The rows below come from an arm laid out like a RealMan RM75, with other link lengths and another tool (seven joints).
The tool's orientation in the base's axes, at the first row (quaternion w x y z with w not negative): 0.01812, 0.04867, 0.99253, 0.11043
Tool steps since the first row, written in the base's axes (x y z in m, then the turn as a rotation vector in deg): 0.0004, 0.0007, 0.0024, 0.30, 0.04, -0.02; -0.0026, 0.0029, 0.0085, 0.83, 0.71, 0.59; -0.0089, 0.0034, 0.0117, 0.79, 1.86, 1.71; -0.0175, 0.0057, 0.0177, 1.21, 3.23, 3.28
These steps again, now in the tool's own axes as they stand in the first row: -0.0004, 0.0012, -0.0022, -0.29, 0.06, 0.04; 0.0027, 0.0045, -0.0078, -0.77, 0.90, -0.38; 0.0089, 0.0051, -0.0111, -0.64, 2.26, -1.23; 0.0175, 0.0078, -0.0168, -0.96, 3.97, -2.44
